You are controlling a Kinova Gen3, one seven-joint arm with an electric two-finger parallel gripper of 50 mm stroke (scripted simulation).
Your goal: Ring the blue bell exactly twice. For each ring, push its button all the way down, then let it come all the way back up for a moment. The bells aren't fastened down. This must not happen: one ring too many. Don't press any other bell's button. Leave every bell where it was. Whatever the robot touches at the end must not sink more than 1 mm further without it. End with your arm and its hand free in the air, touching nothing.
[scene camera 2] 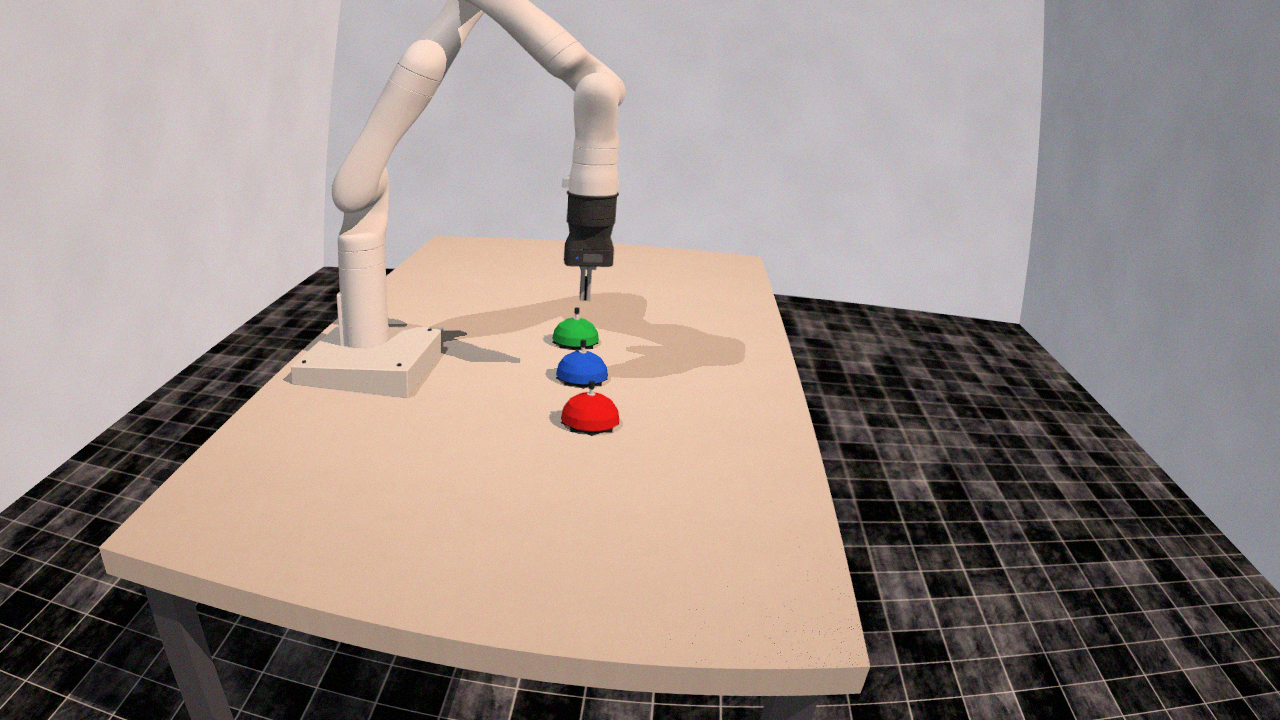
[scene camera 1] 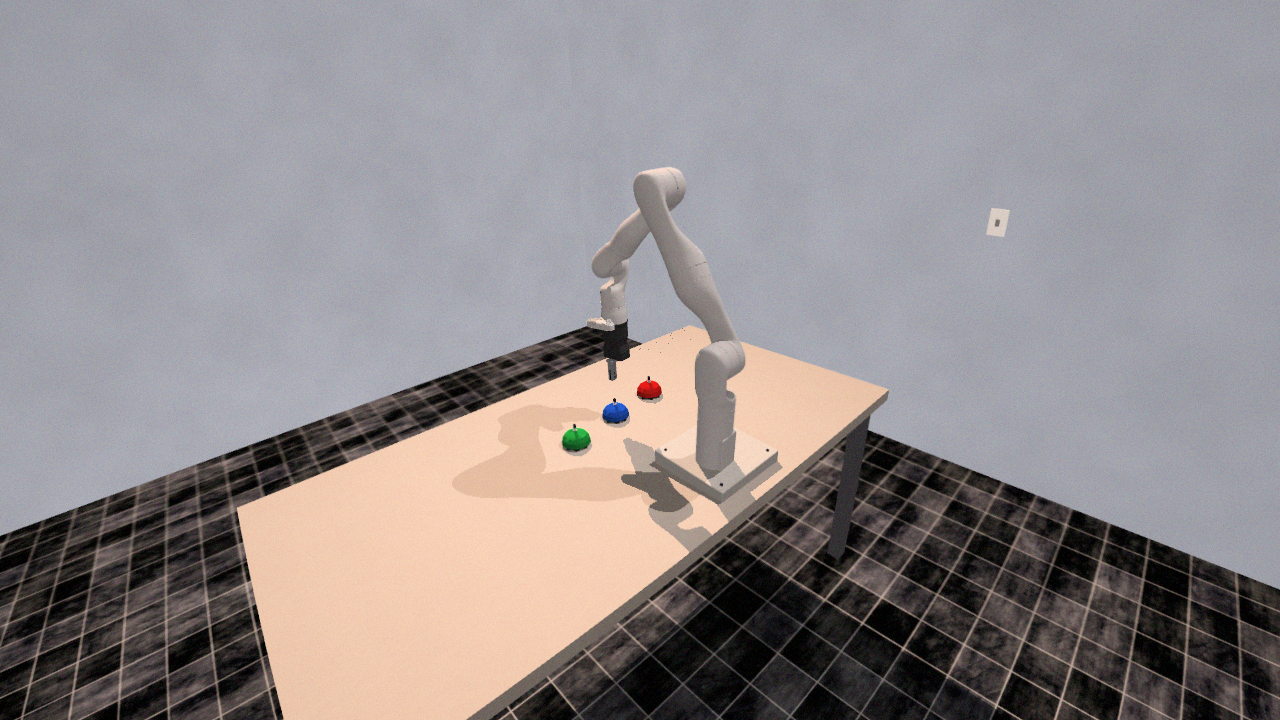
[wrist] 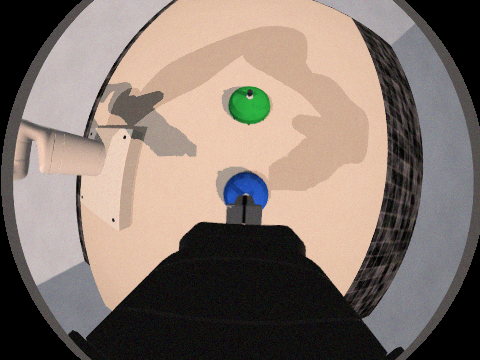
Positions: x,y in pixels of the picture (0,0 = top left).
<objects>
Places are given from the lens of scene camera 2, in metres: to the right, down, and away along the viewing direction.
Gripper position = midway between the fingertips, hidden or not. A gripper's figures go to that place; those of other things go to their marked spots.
my gripper (scene camera 2: 584,298): -0.09, -0.10, 1.45
green bell (scene camera 2: 568,333): -0.13, -0.05, 1.62
red bell (scene camera 2: 589,412): -0.07, 0.07, 1.29
blue bell (scene camera 2: 579,367): -0.10, 0.01, 1.45
The marked spots on the green bell and the blue bell are 0.18 m apart.
</objects>
